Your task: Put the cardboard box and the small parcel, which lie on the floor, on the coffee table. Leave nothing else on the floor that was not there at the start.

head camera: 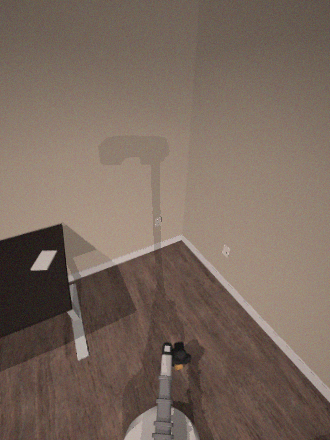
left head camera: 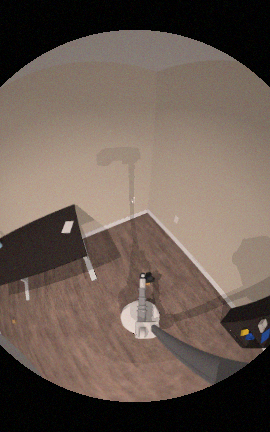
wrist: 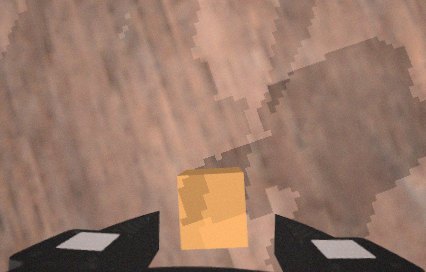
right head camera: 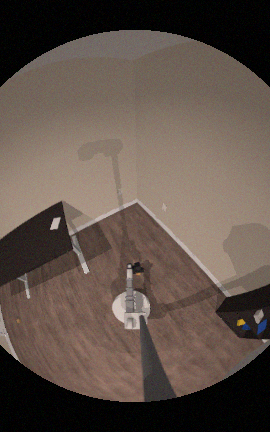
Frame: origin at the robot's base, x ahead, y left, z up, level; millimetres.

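Where they show: gripper, fingertip midpoint: [wrist: 216, 232].
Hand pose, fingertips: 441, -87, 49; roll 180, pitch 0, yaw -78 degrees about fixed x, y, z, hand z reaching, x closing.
Each offset is from my fingertips to the top centre of the thing, as dx, dy, dz. "spot": to the spot under its first point. Level surfaces: height alone.
An orange-tan box {+6, +5, -26} [wrist: 213, 210] [head camera: 178, 367] [left head camera: 147, 284] [right head camera: 138, 274] is on the floor below my gripper; whether it is the cardboard box or the small parcel I cannot tell. My gripper [wrist: 216, 232] [head camera: 180, 355] [left head camera: 148, 277] [right head camera: 136, 268] is open and points down, with the box between its fingertips in the wrist view and a gap on each side. A second small orange thing [left head camera: 14, 321] [right head camera: 18, 321] lies on the floor at the far left. A dark table {dz +644} [head camera: 25, 300] [left head camera: 40, 250] [right head camera: 35, 250] with pale legs stands at the left, possibly the coffee table.
A white flat thing {+307, +875, +654} [head camera: 43, 260] [left head camera: 67, 227] [right head camera: 55, 223] lies on the left table. Dark furniture {spot: -690, -1092, +442} [left head camera: 250, 312] [right head camera: 245, 302] at the right holds yellow, blue and pale things. Walls meet in a corner ahead, with a white baseboard [head camera: 260, 315] along the right wall.
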